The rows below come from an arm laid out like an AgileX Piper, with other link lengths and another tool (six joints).
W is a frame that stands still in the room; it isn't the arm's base.
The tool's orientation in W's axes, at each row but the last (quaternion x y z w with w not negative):
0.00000, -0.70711, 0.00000, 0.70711
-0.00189, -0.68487, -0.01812, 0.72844
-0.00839, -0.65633, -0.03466, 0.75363
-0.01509, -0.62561, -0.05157, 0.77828
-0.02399, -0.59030, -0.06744, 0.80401
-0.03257, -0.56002, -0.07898, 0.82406
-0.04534, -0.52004, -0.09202, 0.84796
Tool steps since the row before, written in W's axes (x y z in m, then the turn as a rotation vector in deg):
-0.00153, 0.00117, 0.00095, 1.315, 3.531, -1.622
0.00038, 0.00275, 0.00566, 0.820, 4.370, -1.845
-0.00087, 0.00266, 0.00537, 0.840, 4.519, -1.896
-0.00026, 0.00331, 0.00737, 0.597, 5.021, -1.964
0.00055, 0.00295, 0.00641, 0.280, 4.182, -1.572
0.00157, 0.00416, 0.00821, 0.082, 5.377, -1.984
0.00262, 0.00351, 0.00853, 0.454, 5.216, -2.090
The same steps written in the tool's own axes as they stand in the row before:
0.00095, 0.00117, 0.00153, -1.622, 3.531, -1.315
0.00561, 0.00288, 0.00005, -1.895, 4.350, -0.812
0.00509, 0.00277, 0.00176, -1.949, 4.498, -0.830
0.00693, 0.00357, 0.00214, -2.097, 4.971, -0.564
0.00603, 0.00326, 0.00176, -1.750, 4.113, -0.245
0.00780, 0.00465, 0.00219, -2.316, 5.243, -0.046
0.00837, 0.00413, 0.00220, -2.228, 5.159, -0.447

